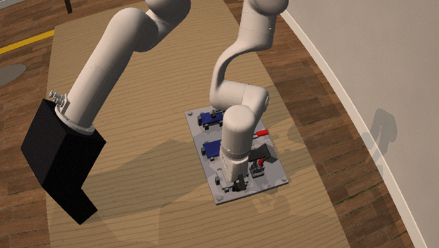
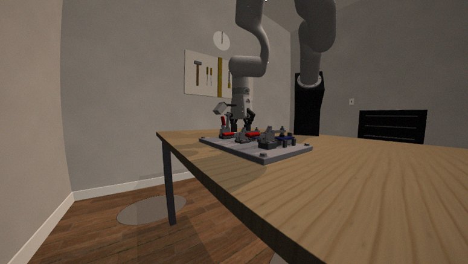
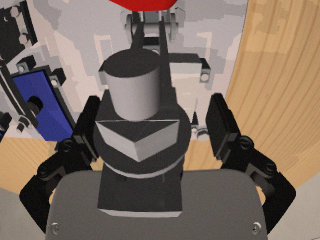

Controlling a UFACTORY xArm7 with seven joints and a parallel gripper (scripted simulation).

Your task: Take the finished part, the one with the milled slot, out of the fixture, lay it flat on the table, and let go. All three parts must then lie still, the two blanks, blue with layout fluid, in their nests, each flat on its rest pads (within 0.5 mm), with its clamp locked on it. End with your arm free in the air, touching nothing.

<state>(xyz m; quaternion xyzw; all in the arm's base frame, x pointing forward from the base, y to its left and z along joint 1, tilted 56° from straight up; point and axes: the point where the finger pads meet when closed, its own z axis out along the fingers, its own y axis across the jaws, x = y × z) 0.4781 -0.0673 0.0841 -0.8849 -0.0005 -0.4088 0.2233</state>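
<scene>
Now: hand 10 mm past the grey finished part and 10 mm above it. Round my hand: grey fixture plate: 20 mm ahead, 120 mm to the left, 30 mm below.
</scene>
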